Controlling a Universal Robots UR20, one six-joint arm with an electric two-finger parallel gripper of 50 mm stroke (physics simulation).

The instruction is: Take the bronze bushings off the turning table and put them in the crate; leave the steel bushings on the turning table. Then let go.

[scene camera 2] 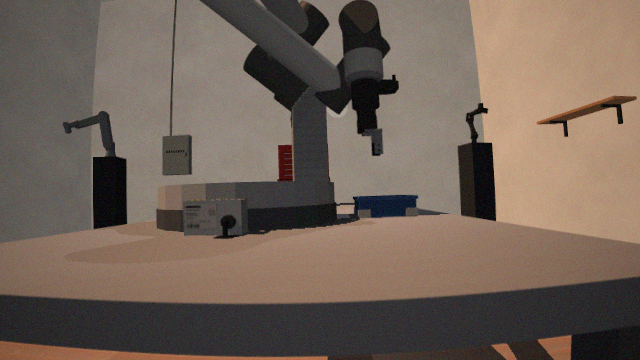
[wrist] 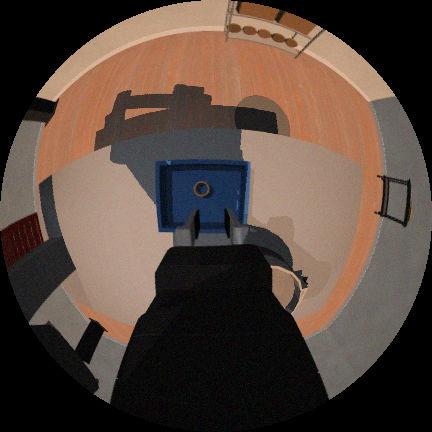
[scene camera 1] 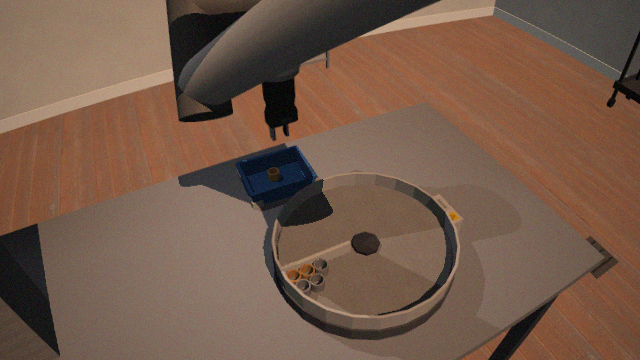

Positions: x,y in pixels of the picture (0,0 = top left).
Labels:
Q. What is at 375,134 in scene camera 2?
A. My gripper.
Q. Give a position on a blue crate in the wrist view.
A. At 228,180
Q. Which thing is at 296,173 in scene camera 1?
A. A blue crate.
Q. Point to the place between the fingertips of my gripper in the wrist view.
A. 211,217

